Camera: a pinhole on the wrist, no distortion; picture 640 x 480 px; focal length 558.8 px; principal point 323.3 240.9 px. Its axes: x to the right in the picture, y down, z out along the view. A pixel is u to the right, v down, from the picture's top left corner.
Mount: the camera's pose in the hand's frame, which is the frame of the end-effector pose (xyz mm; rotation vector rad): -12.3 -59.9 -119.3 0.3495 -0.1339 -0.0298
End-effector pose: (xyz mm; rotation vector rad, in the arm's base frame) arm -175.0 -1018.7 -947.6 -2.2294 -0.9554 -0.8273
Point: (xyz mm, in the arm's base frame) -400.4 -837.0 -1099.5
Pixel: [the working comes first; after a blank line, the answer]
In the camera's frame: -100.4 -77.1 336.0

156.4 112.7
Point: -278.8 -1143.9 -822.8
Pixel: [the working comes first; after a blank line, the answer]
In the camera's frame: -18.9 -8.3 -81.3

behind the camera
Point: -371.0 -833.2 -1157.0
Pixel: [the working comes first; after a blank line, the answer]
In the camera's frame: -119.4 -27.4 372.9

144.4 199.8
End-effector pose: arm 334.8 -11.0 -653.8 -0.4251 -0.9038 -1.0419
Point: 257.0 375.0 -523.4
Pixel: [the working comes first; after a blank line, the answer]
In the camera's frame: -59.1 343.9 412.0

outside the picture
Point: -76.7 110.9 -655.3
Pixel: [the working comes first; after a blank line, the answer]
In the camera's frame: -78.1 -99.0 456.8

227.8 119.8
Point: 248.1 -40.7 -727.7
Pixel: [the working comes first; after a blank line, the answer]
In the camera's frame: -34.2 -3.5 106.5

143.7 222.6
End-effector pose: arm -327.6 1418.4 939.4 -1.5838 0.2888 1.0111
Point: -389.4 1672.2 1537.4
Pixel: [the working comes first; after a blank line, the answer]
In the camera's frame: -302.0 -220.9 556.2

19.9 18.9
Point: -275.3 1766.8 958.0
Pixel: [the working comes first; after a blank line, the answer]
In the camera's frame: 201.4 56.6 391.3

611.0 321.7
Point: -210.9 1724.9 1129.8
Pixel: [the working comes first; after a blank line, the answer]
In the camera's frame: 101.6 -102.7 401.8

464.6 98.1
